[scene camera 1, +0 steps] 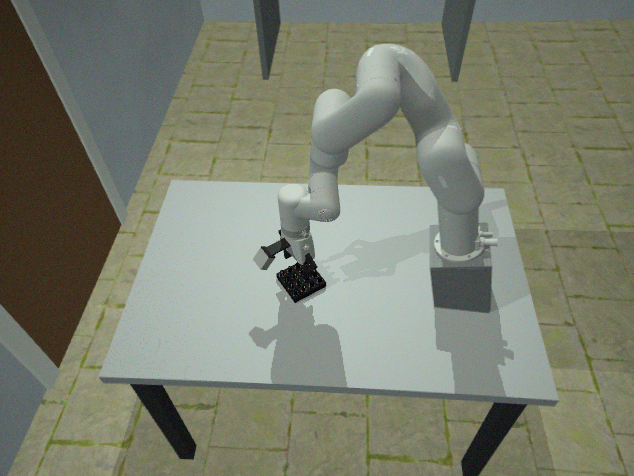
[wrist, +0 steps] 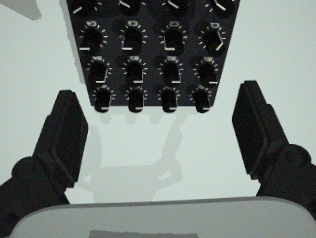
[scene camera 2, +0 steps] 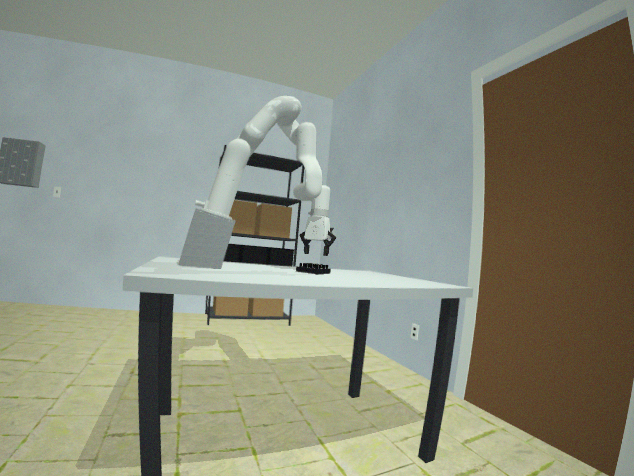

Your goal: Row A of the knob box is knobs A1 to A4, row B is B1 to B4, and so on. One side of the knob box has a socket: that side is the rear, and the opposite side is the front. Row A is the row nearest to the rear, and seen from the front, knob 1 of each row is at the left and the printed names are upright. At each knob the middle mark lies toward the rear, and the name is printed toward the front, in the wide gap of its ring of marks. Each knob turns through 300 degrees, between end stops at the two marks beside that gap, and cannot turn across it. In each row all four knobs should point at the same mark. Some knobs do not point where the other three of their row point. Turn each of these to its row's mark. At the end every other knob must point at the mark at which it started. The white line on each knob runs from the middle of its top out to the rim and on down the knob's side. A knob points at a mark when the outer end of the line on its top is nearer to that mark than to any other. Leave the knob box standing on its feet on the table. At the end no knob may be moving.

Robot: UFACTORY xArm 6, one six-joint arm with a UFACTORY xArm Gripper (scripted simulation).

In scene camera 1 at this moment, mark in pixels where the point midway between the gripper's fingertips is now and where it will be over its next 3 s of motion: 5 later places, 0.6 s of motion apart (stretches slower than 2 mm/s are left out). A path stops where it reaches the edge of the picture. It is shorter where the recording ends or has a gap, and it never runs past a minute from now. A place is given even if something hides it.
My gripper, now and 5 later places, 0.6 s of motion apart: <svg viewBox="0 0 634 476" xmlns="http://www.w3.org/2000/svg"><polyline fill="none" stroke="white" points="298,266 302,264 312,260 313,258 289,257 289,257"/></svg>
